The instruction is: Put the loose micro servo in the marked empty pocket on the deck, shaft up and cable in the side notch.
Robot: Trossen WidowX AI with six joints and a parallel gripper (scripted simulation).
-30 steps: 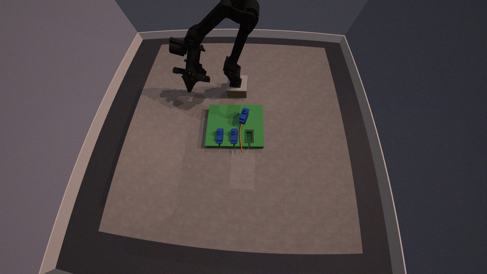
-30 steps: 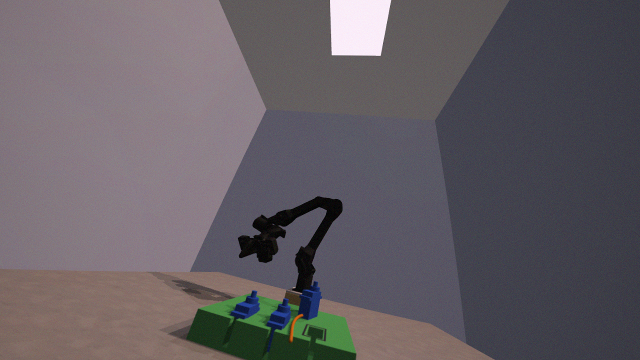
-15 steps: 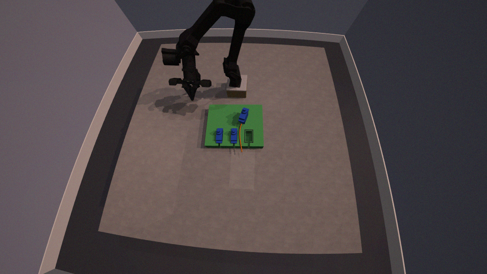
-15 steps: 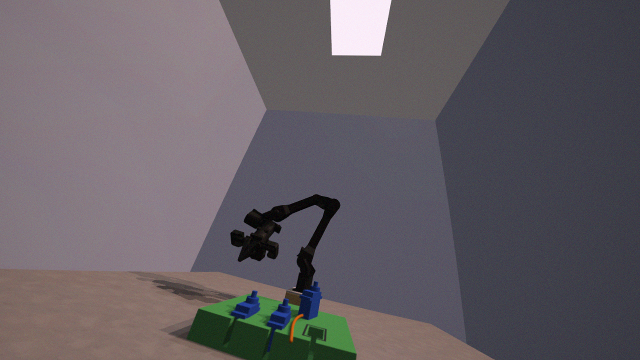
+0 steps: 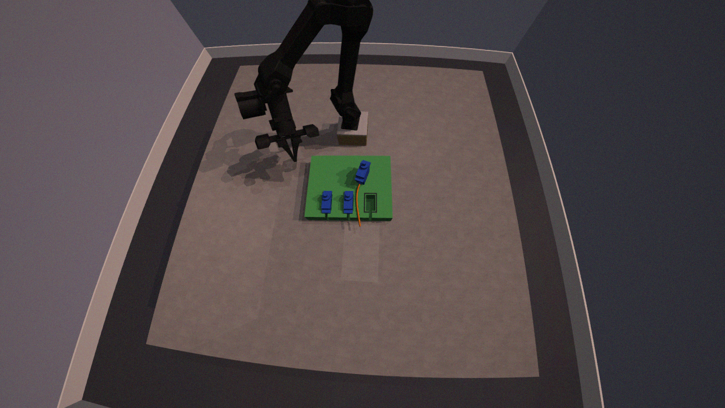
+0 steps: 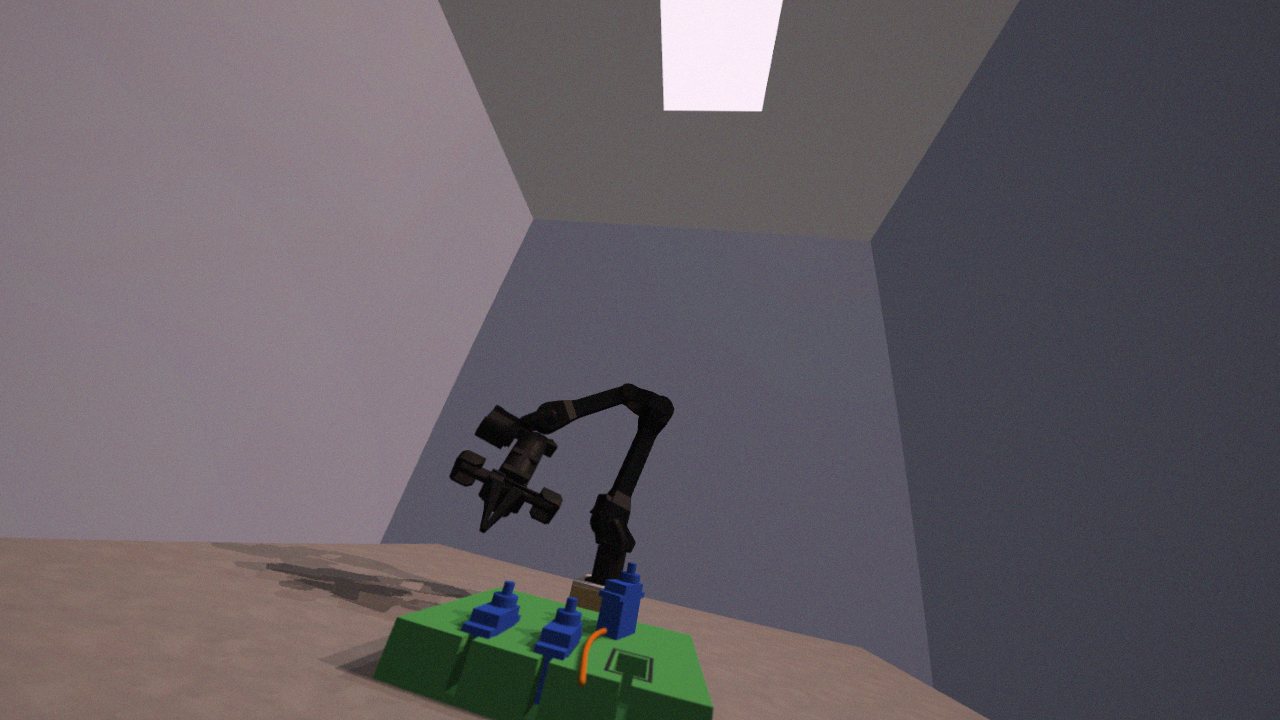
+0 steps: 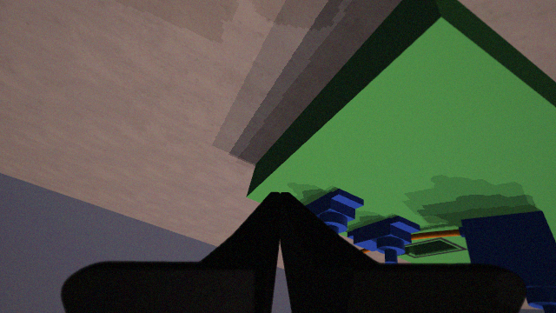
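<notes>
Right now the green deck is 10 mm behind my gripper tip, 180 mm to the left of it and 100 mm below it.
</notes>
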